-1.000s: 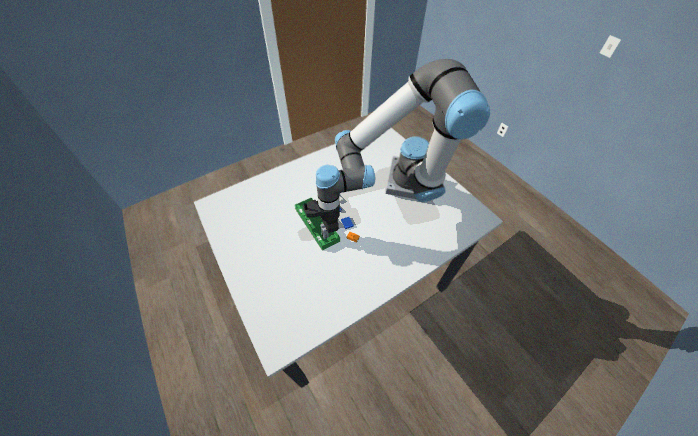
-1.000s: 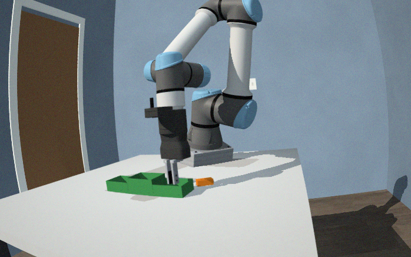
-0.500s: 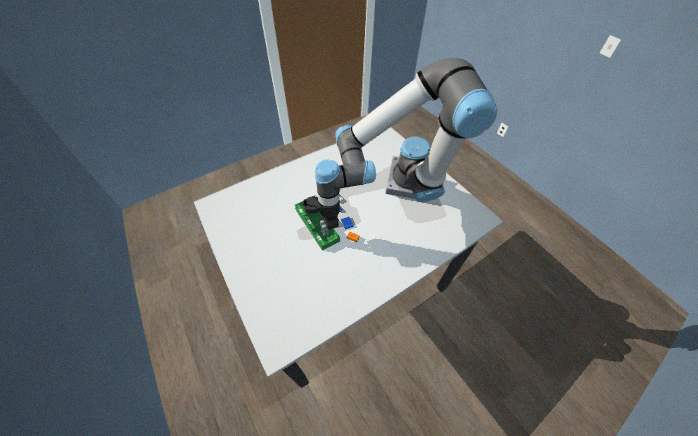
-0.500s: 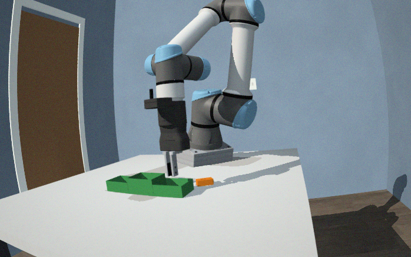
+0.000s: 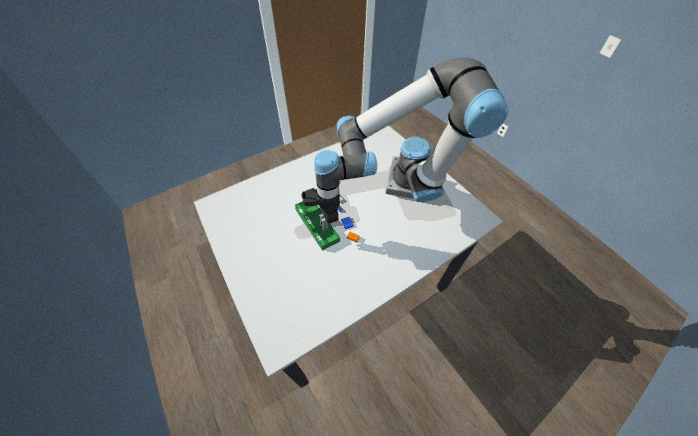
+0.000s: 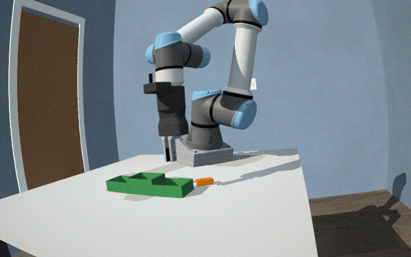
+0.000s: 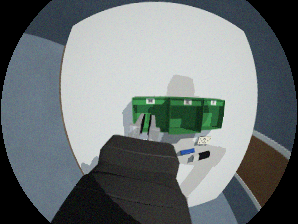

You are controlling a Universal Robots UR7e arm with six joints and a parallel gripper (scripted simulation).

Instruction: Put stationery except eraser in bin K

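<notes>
Right now my hand is 12 cm past the blue block, 10 cm above it and 2 cm to the left of it. From my hand the other things lie so: blue stick: 13 cm behind, 12 cm to the right, 10 cm below; orange block: 11 cm behind, 10 cm below, 6 cm to the left; three joined green bins: 9 cm to the right, 8 cm below, 1 cm behind.
</notes>
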